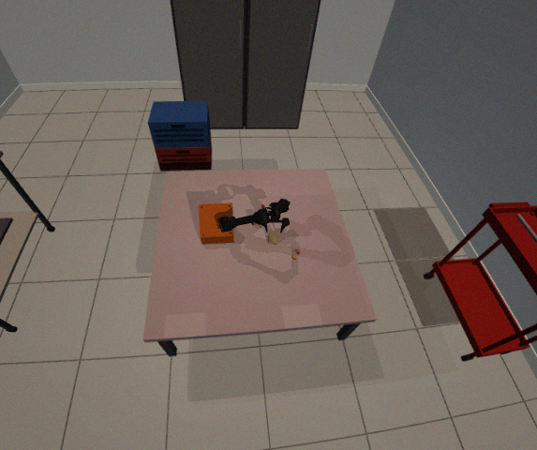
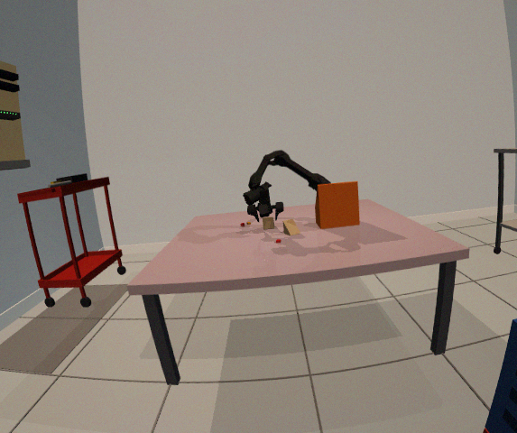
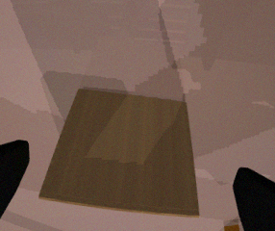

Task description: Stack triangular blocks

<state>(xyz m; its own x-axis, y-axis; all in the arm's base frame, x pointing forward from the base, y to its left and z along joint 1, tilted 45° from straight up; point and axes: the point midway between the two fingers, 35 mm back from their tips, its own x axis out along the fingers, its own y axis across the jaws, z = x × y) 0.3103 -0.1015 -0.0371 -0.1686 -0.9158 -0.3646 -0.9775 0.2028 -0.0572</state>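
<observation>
The tan triangular block is 30 mm below my gripper tip, 10 mm to the right of it and 10 mm behind it. Also, from my gripper tip: orange cube (190 mm to the right, 90 mm ahead, 40 mm below).
</observation>
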